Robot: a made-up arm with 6 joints. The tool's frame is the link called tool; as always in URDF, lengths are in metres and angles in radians. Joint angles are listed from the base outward.
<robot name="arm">
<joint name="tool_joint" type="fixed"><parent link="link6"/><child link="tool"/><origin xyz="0 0 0"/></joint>
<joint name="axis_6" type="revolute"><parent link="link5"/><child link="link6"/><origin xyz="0 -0.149 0"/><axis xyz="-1 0 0"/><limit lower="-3.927" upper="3.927"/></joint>
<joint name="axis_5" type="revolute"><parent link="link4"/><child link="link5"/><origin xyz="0.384 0 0"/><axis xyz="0 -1 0"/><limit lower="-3.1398" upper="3.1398"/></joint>
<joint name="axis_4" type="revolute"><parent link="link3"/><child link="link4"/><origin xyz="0 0 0"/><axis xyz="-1 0 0"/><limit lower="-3.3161" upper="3.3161"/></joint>
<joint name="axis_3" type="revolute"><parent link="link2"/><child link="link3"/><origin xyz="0 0 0.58"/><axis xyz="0 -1 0"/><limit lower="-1.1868" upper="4.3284"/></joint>
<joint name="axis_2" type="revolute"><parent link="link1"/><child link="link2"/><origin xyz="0 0 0"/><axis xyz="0 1 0"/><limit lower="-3.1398" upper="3.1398"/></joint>
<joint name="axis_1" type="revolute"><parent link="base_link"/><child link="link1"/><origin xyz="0 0 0.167"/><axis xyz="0 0 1"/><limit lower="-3.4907" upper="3.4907"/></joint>
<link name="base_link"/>
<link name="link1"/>
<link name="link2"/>
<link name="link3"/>
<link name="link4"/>
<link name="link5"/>
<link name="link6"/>
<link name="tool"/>
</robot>
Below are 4 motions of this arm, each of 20 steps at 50 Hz.
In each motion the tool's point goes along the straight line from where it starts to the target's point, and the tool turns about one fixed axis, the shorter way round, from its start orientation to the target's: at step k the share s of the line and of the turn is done. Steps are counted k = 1, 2, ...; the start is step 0. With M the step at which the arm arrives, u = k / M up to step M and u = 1 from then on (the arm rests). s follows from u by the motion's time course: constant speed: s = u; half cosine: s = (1 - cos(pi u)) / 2; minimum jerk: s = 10 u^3 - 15 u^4 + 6 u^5.
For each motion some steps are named. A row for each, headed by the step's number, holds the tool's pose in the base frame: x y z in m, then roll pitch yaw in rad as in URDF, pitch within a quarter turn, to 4 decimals.
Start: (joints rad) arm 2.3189 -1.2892 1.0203 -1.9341 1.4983 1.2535
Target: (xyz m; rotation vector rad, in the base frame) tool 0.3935 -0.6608 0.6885 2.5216 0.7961 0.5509
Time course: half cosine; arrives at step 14
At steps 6, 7, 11, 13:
6: 0.4256 -0.5982 0.6991 2.6004 -0.2736 0.8588
7: 0.4198 -0.6096 0.6972 2.5982 -0.2671 0.8262
11: 0.3992 -0.6496 0.6904 2.5889 -0.2452 0.7120
13: 0.3942 -0.6595 0.6887 2.5862 -0.2399 0.6838

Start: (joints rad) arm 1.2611 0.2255 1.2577 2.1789 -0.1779 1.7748
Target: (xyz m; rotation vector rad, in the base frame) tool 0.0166 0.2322 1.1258 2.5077 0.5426 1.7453
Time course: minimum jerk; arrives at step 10
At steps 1, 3, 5, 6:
1: -0.0133 0.2370 1.1247 2.6237 -1.1124 0.9255
3: -0.0086 0.2363 1.1249 2.6176 -1.1141 0.9032
5: 0.0015 0.2346 1.1252 2.6046 -1.1180 0.8545
6: 0.0070 0.2337 1.1254 2.5977 -1.1203 0.8280

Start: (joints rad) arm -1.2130 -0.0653 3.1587 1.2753 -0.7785 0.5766
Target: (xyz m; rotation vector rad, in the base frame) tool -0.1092 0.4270 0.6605 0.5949 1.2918 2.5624
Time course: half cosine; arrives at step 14
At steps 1, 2, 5, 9, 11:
1: -0.1829 0.3685 0.5732 1.2613 -0.1473 2.6758
2: -0.1801 0.3707 0.5765 1.2513 -0.1520 2.6783
5: -0.1627 0.3845 0.5971 1.1872 -0.1808 2.6953
9: -0.1303 0.4102 0.6355 1.0658 -0.2313 2.7321
11: -0.1173 0.4205 0.6509 1.0162 -0.2503 2.7487

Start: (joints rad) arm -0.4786 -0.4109 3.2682 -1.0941 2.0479 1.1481
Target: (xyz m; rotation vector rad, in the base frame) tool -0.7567 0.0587 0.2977 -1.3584 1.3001 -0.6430
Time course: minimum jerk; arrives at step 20
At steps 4, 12, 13, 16, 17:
4: -0.5997 0.2193 0.5974 -2.0144 0.1259 -1.3925
12: -0.7038 0.1128 0.3987 -1.9031 0.2376 -1.3380
13: -0.7175 0.0988 0.3725 -1.8878 0.2518 -1.3297
16: -0.7470 0.0686 0.3161 -1.8541 0.2821 -1.3111
17: -0.7523 0.0632 0.3062 -1.8481 0.2873 -1.3077

